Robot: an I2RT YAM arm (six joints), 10 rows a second.
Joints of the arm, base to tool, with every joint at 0 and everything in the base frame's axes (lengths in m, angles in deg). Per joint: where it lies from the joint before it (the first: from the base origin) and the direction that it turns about. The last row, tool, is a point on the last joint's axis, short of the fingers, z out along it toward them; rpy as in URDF.
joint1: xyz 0 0 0.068 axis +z
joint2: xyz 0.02 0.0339 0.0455 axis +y
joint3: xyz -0.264 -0.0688 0 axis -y
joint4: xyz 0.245 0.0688 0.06 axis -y
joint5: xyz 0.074 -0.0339 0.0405 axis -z
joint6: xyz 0.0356 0 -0.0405 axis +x
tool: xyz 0 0 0 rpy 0 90 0
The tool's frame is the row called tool.
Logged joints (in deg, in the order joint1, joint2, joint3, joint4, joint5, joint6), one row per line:
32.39 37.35 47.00 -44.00 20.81 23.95
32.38 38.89 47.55 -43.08 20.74 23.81
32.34 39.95 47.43 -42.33 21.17 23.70
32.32 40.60 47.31 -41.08 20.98 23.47
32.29 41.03 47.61 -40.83 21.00 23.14
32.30 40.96 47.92 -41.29 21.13 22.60
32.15 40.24 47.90 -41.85 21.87 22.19
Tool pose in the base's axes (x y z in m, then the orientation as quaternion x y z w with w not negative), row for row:
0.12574 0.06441 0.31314 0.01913 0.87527 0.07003 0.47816
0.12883 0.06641 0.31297 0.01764 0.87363 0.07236 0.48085
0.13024 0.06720 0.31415 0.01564 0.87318 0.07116 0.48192
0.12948 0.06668 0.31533 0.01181 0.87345 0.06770 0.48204
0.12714 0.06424 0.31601 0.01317 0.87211 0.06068 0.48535
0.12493 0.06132 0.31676 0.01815 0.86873 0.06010 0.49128
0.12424 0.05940 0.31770 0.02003 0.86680 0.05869 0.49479
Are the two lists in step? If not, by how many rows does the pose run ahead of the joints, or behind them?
The pose runs 2 rows ahead of the joints: the pose in row i belongs to the joints in row i + 2.
